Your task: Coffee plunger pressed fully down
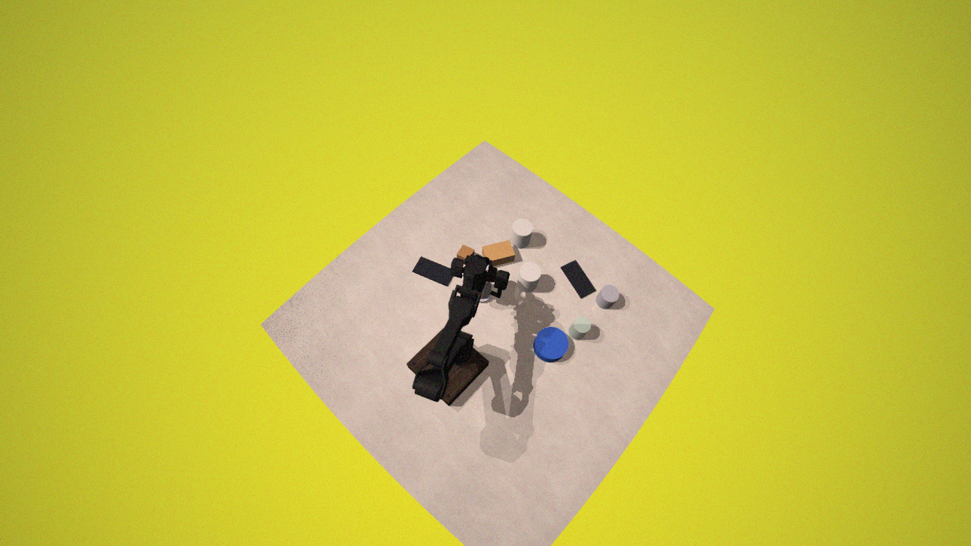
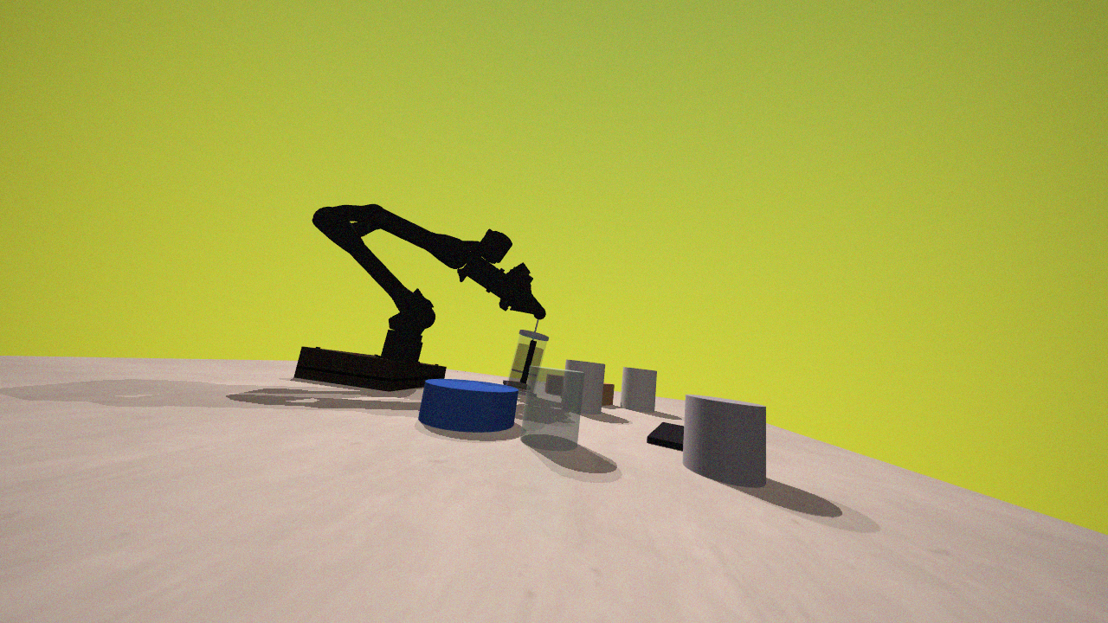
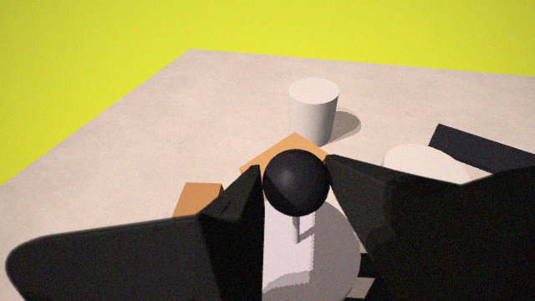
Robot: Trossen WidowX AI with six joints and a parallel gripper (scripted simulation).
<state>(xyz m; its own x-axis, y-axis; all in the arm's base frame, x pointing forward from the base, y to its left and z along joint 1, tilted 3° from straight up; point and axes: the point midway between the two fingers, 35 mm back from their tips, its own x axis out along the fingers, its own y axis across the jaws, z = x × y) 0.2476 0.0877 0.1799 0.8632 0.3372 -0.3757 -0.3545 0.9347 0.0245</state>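
Right now my gripper tip is 2 cm past the coffee press, 2 cm to the left of it and 10 cm above it. The rest, counted from my gripper tip: blue disc 5 cm behind, 33 cm to the right, 18 cm below.
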